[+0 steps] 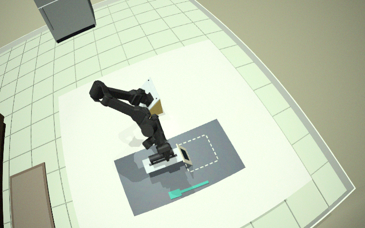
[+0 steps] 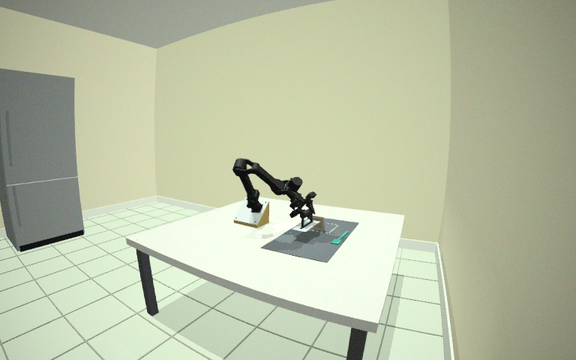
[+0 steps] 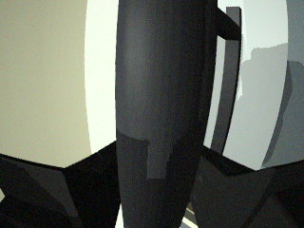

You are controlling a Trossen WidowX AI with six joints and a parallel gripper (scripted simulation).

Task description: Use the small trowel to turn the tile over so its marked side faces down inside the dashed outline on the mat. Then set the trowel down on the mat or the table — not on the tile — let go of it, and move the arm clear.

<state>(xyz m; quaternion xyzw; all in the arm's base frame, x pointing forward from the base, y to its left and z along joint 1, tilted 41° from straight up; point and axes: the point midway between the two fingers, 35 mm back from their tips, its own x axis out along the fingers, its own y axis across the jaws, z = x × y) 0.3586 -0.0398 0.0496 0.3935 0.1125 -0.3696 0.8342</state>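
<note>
Right now my gripper tip is 9 cm to the right of the tile, 6 cm above it and 1 cm past it. Also, from my gripper tip: grey mat 13 cm below, 4 cm to the left, 2 cm ahead; teal flat tool 15 cm ahead, 11 cm below, 1 cm to the left.
</note>
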